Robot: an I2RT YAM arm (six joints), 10 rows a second.
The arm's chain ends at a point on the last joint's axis. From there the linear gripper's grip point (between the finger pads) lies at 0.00 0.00 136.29 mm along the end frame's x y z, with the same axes.
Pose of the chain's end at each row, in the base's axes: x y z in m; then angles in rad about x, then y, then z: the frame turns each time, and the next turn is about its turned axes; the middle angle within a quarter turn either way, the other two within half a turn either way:
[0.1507, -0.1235, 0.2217, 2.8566, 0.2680, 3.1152]
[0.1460, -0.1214, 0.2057, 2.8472, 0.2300, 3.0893]
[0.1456, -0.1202, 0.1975, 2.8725, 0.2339, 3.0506]
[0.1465, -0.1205, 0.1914, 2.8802, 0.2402, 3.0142]
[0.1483, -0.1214, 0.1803, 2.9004, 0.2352, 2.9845]
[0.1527, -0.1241, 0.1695, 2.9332, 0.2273, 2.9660]
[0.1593, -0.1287, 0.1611, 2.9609, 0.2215, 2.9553]
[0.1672, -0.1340, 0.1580, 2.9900, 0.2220, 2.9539]
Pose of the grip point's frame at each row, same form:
[0.1868, -0.1605, 0.0956, 2.8566, 0.2680, 3.1152]
[0.1771, -0.1599, 0.0787, 2.8472, 0.2300, 3.0893]
[0.1772, -0.1554, 0.0697, 2.8725, 0.2339, 3.0506]
[0.1789, -0.1547, 0.0635, 2.8802, 0.2402, 3.0142]
[0.1801, -0.1531, 0.0516, 2.9004, 0.2352, 2.9845]
[0.1834, -0.1516, 0.0396, 2.9332, 0.2273, 2.9660]
[0.1892, -0.1526, 0.0303, 2.9609, 0.2215, 2.9553]
[0.1972, -0.1541, 0.0266, 2.9900, 0.2220, 2.9539]

